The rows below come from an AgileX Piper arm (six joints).
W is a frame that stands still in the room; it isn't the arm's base.
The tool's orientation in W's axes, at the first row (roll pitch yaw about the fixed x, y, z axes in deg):
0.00 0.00 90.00
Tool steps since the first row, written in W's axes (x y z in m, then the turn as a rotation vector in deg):
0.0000 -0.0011 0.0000 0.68 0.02 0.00
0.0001 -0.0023 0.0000 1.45 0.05 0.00
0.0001 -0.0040 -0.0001 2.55 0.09 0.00
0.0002 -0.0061 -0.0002 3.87 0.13 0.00
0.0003 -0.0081 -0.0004 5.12 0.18 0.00
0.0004 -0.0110 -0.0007 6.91 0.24 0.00
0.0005 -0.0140 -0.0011 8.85 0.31 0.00
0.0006 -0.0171 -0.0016 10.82 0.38 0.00
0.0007 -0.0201 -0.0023 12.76 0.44 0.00
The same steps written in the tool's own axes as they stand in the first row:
-0.0011 0.0000 0.0000 0.02 -0.68 0.00
-0.0023 -0.0001 0.0000 0.05 -1.45 0.00
-0.0040 -0.0001 -0.0001 0.09 -2.55 0.00
-0.0061 -0.0002 -0.0002 0.13 -3.87 0.00
-0.0081 -0.0003 -0.0004 0.18 -5.12 0.00
-0.0110 -0.0004 -0.0007 0.24 -6.91 0.00
-0.0140 -0.0005 -0.0011 0.31 -8.85 0.00
-0.0171 -0.0006 -0.0016 0.38 -10.82 0.00
-0.0201 -0.0007 -0.0023 0.44 -12.76 0.00

